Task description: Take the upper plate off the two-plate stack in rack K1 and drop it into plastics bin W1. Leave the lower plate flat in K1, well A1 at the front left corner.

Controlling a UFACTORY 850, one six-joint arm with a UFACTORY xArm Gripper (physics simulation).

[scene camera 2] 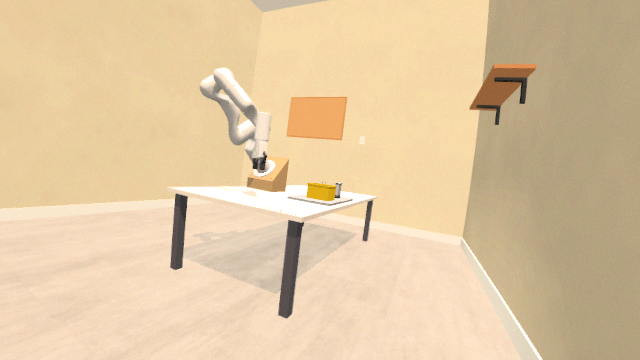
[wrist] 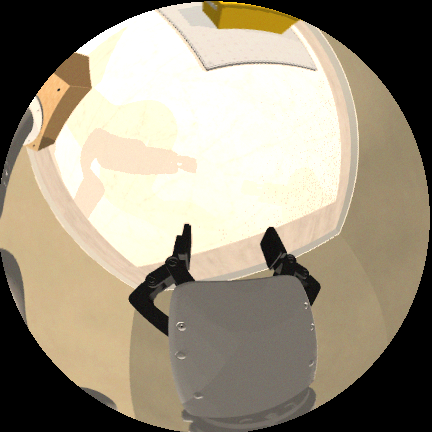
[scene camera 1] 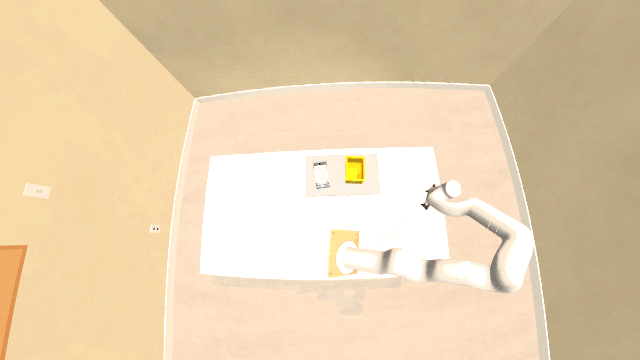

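A yellow bin (scene camera 1: pixel 355 170) (scene camera 2: pixel 321 192) (wrist: pixel 252 18), the bin W1 by its look, stands on a grey board near the back of the table. A small rack (scene camera 1: pixel 321 175) (scene camera 2: pixel 338 190) with a white plate stack in it stands left of the bin on the same board in scene camera 1. The two plates cannot be told apart at this size. My gripper (scene camera 1: pixel 428 196) (scene camera 2: pixel 260 169) (wrist: pixel 229 234) is open and empty, high above the right end of the table, well away from rack and bin. The rack does not show in the wrist view.
The grey perforated board (scene camera 1: pixel 335 189) (wrist: pixel 250 52) lies on the white table (scene camera 1: pixel 250 210) (scene camera 2: pixel 240 196) (wrist: pixel 225 125). The arm's base sits on a wooden sloped block (scene camera 1: pixel 336 239) (scene camera 2: pixel 281 175) (wrist: pixel 65 105) at the table's front. A wall shelf (scene camera 2: pixel 505 86) hangs on the right in scene camera 2.
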